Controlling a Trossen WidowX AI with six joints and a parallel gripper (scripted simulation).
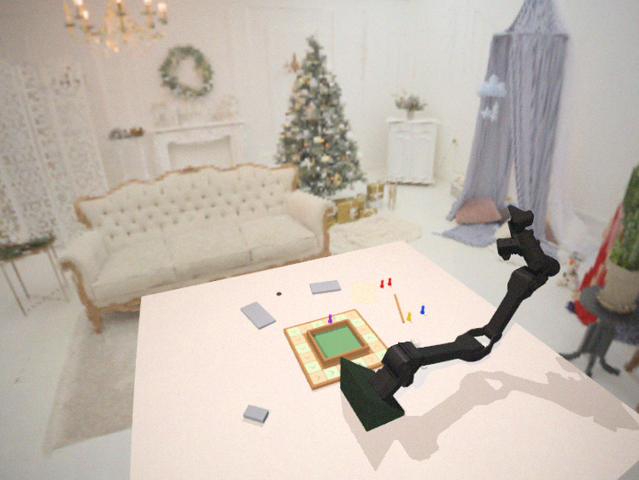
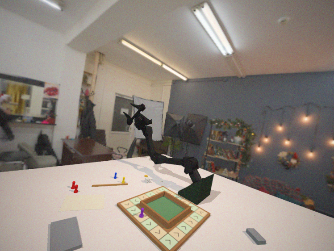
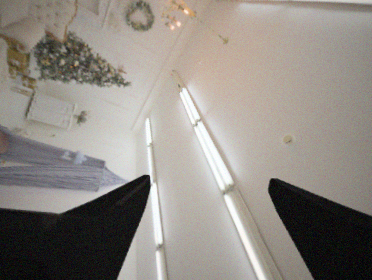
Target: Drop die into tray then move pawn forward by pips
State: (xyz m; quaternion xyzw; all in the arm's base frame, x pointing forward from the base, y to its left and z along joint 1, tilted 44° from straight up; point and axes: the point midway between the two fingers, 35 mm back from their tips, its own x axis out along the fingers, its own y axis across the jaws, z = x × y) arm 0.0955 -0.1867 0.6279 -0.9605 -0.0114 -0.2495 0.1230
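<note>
My gripper tip is 410 mm above the white die, 320 mm to the right of it and 40 mm short of it. Round my gripper tip: wooden stick (420 mm below, 230 mm to the left, 230 mm ahead); blue pawn (410 mm below, 170 mm to the left, 160 mm ahead); yellow pawn (410 mm below, 240 mm to the left, 160 mm ahead).
</note>
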